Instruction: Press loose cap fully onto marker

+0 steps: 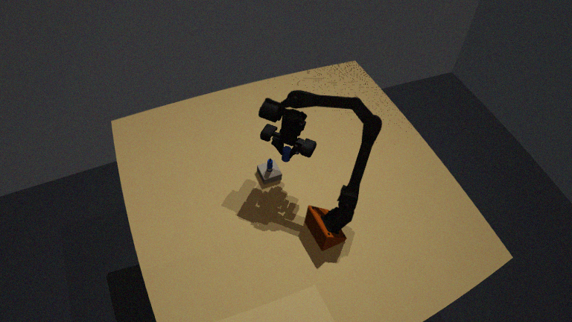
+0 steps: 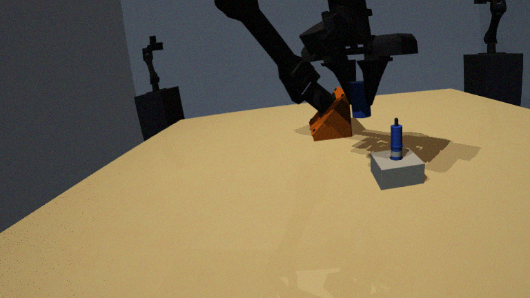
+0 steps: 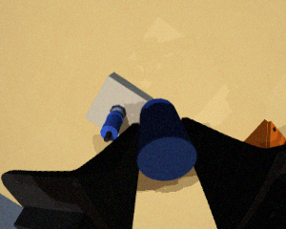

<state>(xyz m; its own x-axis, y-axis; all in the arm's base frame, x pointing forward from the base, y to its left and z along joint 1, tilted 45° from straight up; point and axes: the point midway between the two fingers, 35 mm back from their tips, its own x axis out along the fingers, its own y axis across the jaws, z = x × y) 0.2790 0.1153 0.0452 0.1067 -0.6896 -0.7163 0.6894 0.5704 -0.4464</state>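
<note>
The grey holder block is 10 cm below my gripper tip, 5 cm to the left of it and 2 cm ahead of it. The rest, counted from my gripper tip: blue marker cap 1 cm above.
</note>
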